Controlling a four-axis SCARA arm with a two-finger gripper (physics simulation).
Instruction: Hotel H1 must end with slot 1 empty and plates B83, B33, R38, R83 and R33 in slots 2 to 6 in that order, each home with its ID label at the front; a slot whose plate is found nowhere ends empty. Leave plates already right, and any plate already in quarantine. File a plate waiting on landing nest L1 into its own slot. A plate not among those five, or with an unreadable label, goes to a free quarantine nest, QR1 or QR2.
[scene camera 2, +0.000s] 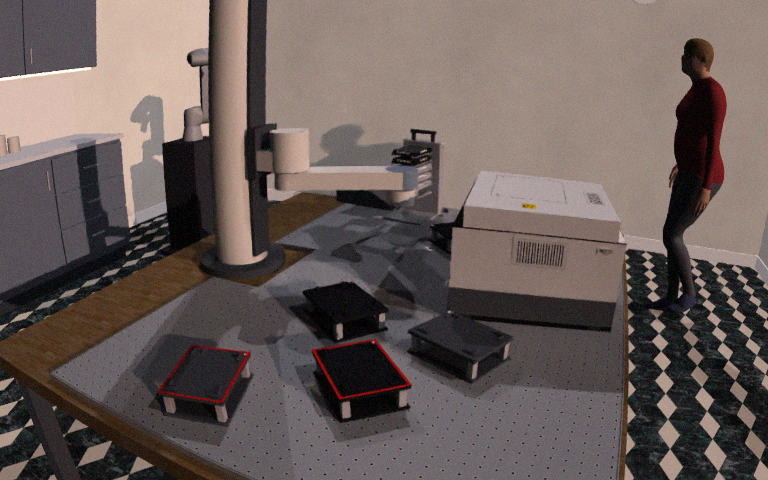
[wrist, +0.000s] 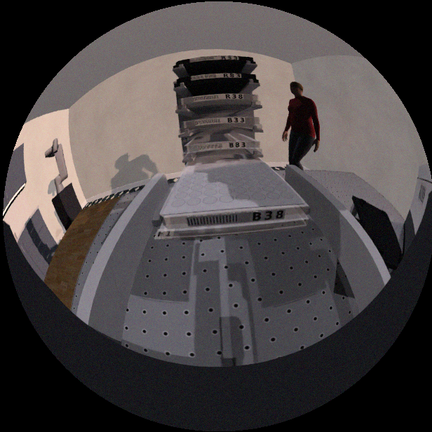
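Seen in the pictures: arm's base, origin of its link: (scene camera 2: 242, 261).
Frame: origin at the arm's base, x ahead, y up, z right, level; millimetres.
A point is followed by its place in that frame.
Observation:
My gripper (wrist: 227, 175) is shut on a clear plate labelled B38 (wrist: 235, 216), level between the fingers, its ID label facing the wrist camera. In scene camera 2 the fingers are too small to make out. Hotel H1 (scene camera 2: 434, 181) {y 133, x 359, z -615 mm} (wrist: 183, 145) stands beyond the held plate, apart from it. From bottom to top it shows B83 (wrist: 220, 146), B33 (wrist: 220, 121), R38 (wrist: 220, 97), R83 (wrist: 220, 76) and R33 (wrist: 220, 58), labels at the front. The held plate hides the lowest slot. Two red-edged nests (scene camera 2: 205, 373) {y 63, x 354, z 586 mm} (scene camera 2: 361, 369) {y 63, x 582, z 444 mm} show no plate on top; their names are unreadable.
Two dark nests (scene camera 2: 345, 302) {y 63, x 441, z 221 mm} (scene camera 2: 459, 337) {y 63, x 701, z 273 mm} stand behind the red-edged ones. A white instrument (scene camera 2: 535, 271) {y 139, x 809, z 81 mm} stands at the right, with a dark stand (scene camera 2: 442, 234) {y 59, x 488, z -296 mm} partly behind it. The arm column (scene camera 2: 229, 169) {y 283, x 30, z 69 mm} rises at the left. A person in red (scene camera 2: 699, 130) (wrist: 302, 112) stands beyond the bench.

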